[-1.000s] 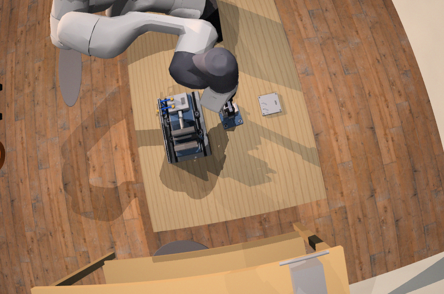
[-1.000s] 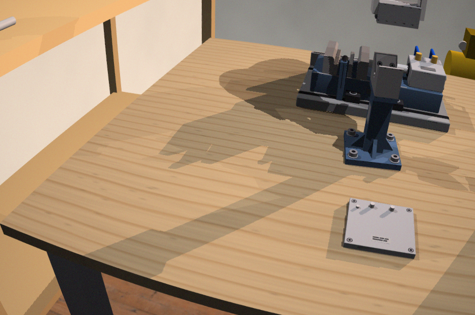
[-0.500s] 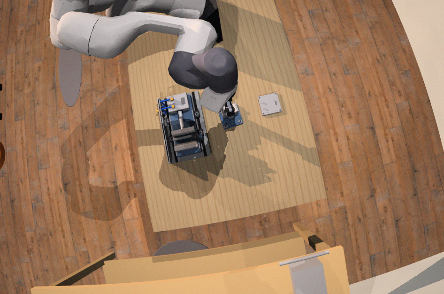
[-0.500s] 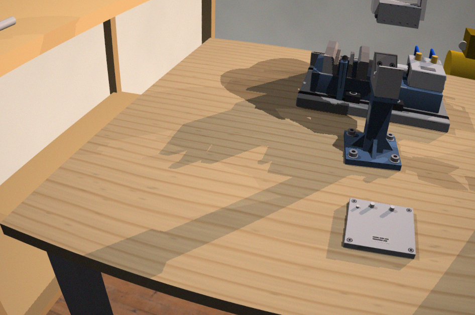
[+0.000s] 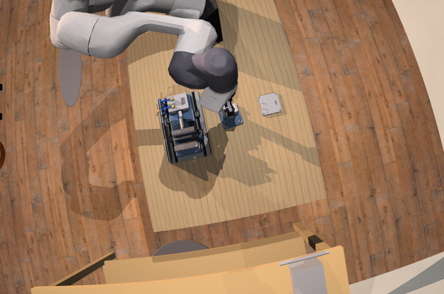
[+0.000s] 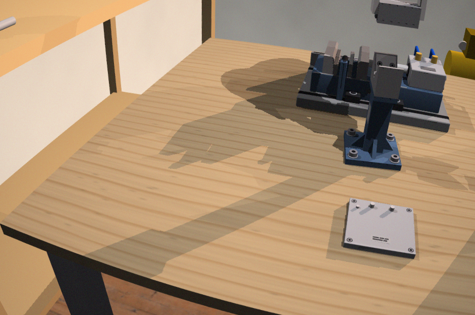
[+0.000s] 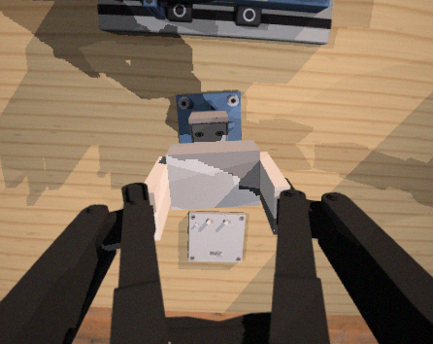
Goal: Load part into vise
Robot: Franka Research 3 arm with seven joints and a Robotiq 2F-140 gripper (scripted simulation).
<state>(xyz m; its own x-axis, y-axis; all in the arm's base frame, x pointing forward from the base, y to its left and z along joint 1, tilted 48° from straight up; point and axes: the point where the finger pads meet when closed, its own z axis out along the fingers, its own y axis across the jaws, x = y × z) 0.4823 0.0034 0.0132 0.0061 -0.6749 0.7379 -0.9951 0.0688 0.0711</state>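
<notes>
Now: the part 3 cm below my hand. The rest, counted from my hand: work stop: 17 cm below, 16 cm to the right, 6 cm ahead; then v-block post: 20 cm below; then work stop post: 20 cm below, 14 cm to the right, 6 cm ahead.
</notes>
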